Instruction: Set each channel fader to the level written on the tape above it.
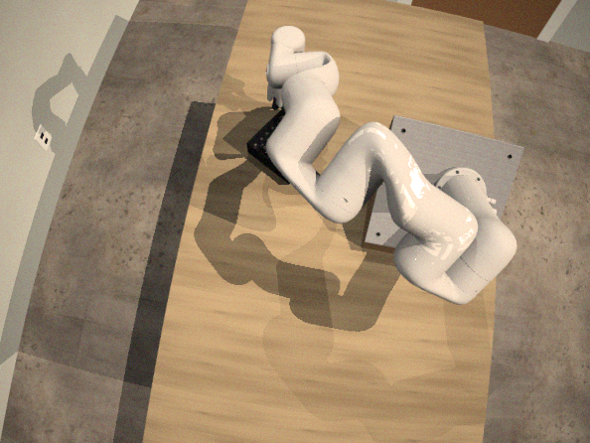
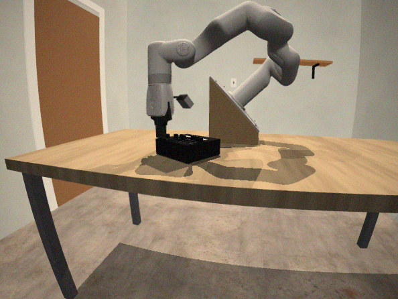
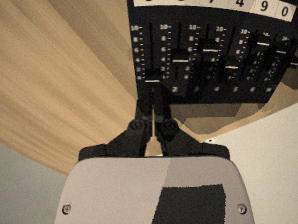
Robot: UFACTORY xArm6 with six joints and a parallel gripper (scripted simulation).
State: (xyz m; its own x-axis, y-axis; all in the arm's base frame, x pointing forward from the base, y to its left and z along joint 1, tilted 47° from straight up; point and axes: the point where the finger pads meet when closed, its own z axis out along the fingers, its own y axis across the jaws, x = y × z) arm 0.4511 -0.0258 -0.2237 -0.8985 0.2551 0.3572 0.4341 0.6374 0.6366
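The channel 4 fader cap is 80 mm to the left of my hand, 10 mm below it and 10 mm behind it. The rest, counted from my hand: channel 6 fader cap (120 mm to the left, 10 mm below); master fader cap (140 mm to the left, 10 mm below, 10 mm ahead).
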